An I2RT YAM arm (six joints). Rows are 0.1 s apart.
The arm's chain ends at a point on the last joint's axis. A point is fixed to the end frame.
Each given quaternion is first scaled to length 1.
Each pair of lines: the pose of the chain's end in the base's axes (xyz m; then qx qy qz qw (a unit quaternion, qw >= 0)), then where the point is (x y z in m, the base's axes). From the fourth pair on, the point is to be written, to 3 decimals.
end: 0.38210, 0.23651, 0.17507, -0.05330, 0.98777, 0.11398, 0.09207
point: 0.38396 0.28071 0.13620
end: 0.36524, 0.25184, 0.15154, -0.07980, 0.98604, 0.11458, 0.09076
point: 0.36490 0.29595 0.11252
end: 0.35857, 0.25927, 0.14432, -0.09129, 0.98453, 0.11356, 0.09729
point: 0.35792 0.30326 0.10518
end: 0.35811, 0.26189, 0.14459, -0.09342, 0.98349, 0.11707, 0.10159
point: 0.358 0.306 0.106
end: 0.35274, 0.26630, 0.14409, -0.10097, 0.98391, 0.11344, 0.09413
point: 0.351 0.310 0.105
